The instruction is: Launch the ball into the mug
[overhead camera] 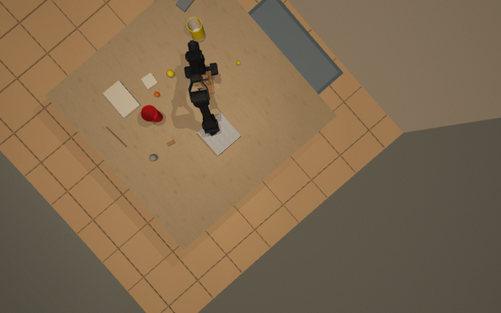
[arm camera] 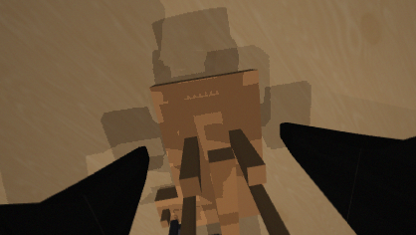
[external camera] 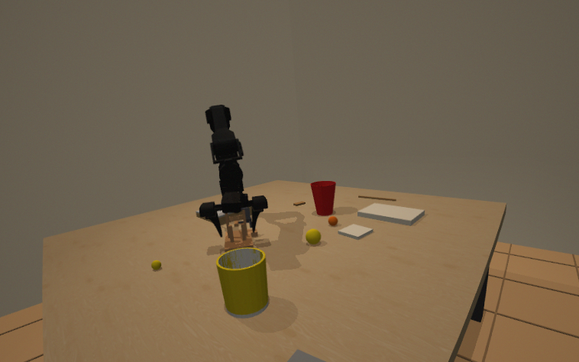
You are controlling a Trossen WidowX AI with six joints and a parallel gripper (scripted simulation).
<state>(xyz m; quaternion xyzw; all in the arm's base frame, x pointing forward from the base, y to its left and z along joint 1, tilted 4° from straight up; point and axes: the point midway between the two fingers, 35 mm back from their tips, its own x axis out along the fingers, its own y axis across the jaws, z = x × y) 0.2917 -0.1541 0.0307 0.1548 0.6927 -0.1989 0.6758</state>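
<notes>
My gripper tip is now 31 cm to the right of the orange ball, 10 cm short of it and 3 cm above it. Round my gripper tip: wooden catapult 6 cm behind, 5 cm to the left, 1 cm above; then larger yellow ball 16 cm to the left, 15 cm ahead, 2 cm below; then small yellow ball 22 cm to the right, 5 cm behind, 3 cm below.
</notes>
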